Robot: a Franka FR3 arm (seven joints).
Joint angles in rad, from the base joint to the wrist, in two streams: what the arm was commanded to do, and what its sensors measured. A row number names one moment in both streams.
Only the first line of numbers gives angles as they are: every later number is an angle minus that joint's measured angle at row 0.
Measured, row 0:
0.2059, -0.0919, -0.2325, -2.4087, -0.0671, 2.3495, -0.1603
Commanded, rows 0 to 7:
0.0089, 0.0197, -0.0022, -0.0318, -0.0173, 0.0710, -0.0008
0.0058, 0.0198, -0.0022, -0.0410, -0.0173, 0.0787, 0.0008
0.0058, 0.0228, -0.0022, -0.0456, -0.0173, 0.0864, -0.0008
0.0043, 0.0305, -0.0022, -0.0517, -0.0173, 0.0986, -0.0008
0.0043, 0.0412, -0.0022, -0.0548, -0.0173, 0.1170, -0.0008
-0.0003, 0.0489, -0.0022, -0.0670, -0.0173, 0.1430, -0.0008
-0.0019, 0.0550, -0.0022, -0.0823, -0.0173, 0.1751, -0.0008
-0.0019, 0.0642, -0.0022, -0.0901, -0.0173, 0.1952, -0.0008
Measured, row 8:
-0.0001, 0.0483, -0.0004, -0.0427, -0.0009, 0.1074, 0.0000
